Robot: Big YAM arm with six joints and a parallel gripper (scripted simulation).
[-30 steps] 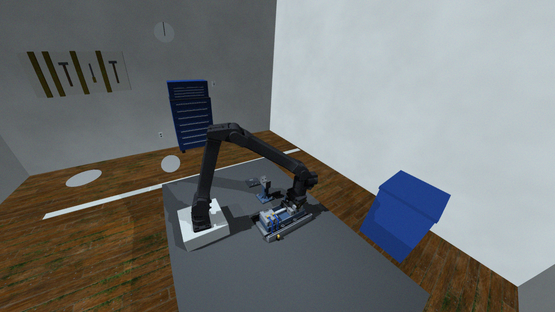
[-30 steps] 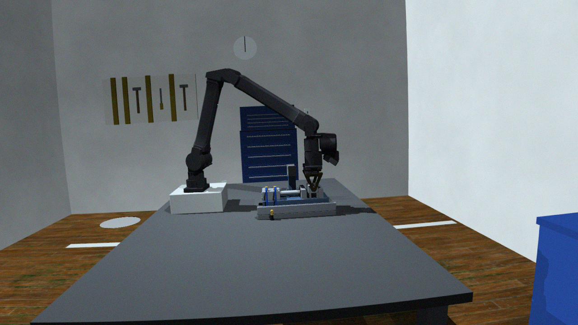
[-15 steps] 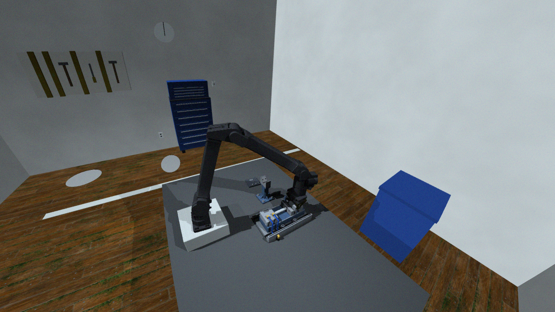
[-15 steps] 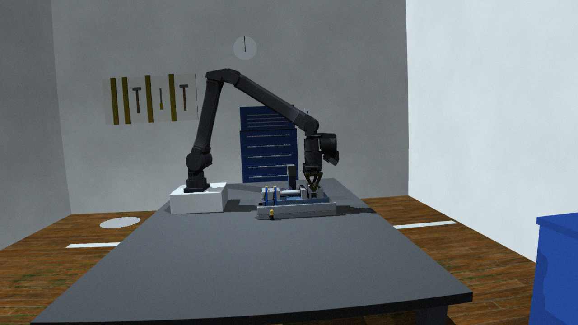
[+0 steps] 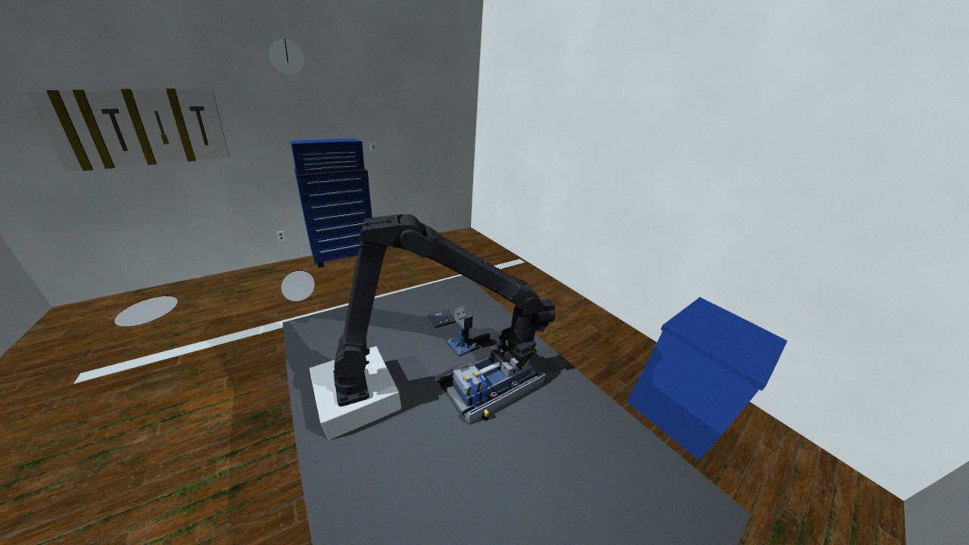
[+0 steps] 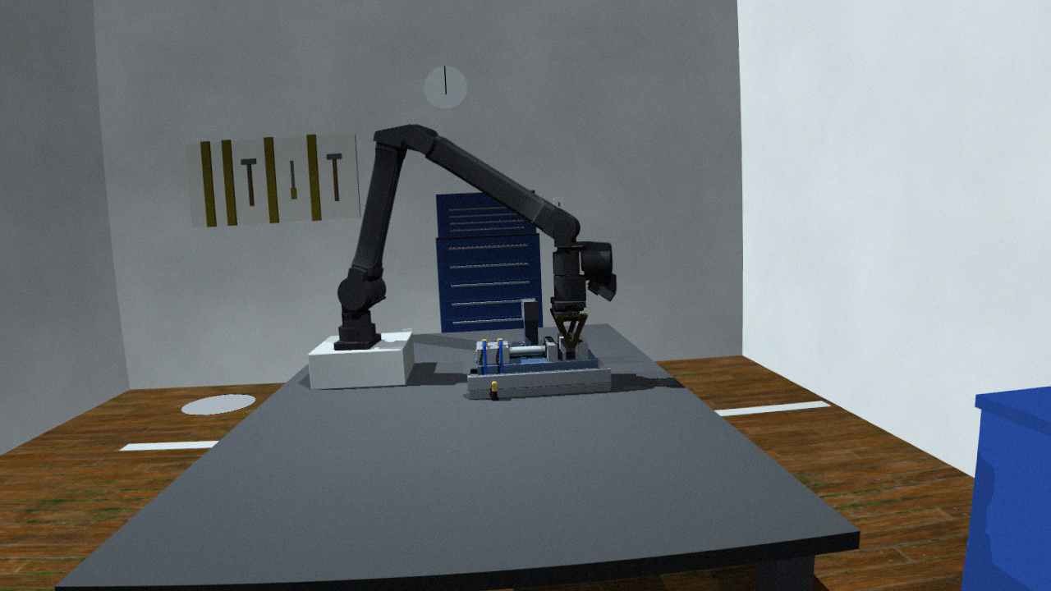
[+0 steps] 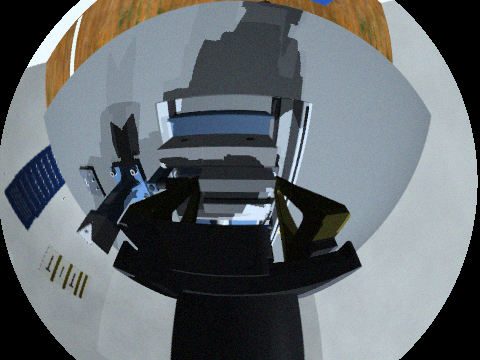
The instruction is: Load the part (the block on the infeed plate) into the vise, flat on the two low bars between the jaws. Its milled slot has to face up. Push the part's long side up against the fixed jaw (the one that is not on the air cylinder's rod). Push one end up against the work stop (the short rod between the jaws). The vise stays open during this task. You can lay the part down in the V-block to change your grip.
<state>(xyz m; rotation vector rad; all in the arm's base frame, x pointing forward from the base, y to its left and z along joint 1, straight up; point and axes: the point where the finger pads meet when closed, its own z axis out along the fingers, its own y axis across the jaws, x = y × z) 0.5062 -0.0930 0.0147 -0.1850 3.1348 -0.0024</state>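
My hand is right at the part. Round my hand: air cylinder (17 cm behind, 2 cm below); then vise (7 cm behind, 6 cm below, 1 cm to the left).
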